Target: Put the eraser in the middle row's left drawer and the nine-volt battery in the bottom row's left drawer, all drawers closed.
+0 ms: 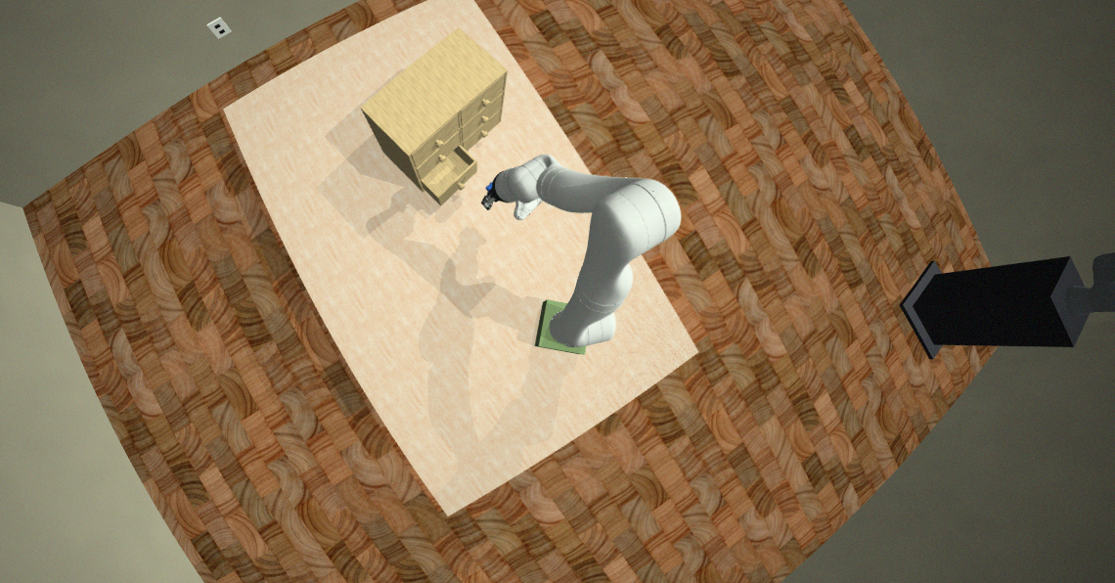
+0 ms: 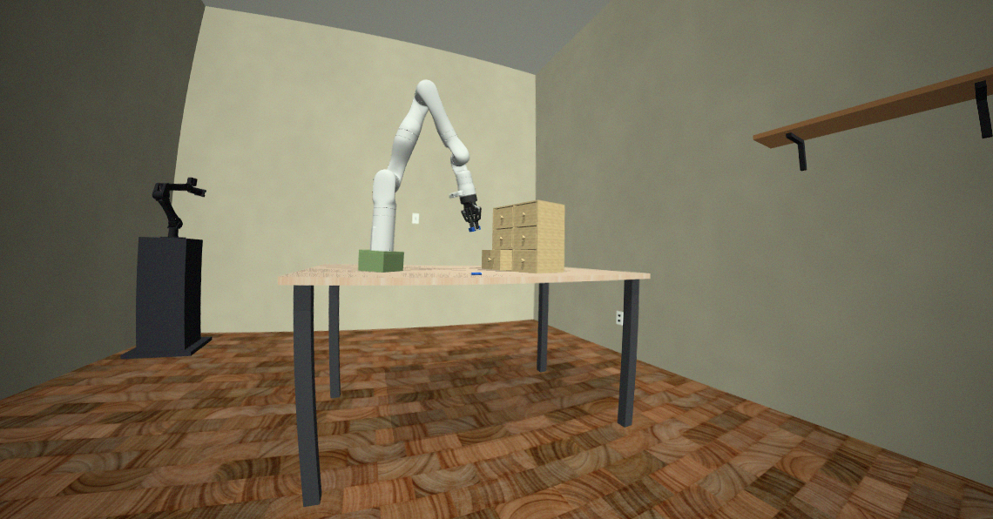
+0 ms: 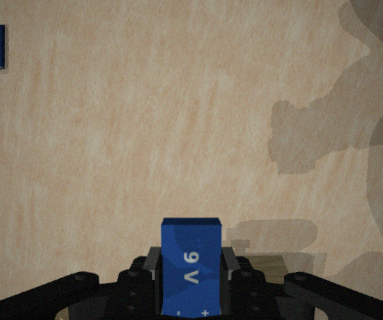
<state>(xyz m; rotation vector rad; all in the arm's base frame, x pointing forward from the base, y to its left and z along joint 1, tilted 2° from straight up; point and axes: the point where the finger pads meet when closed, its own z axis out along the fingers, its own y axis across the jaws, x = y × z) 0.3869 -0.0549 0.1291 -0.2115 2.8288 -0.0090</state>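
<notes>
My gripper is now 10 mm short of the blue nine-volt battery and 10 mm above it. From my hand the other things lie so: red eraser 290 mm ahead, 50 mm to the left, 80 mm below; then thin blue stick 80 mm behind, 200 mm to the right, 200 mm below.
</notes>
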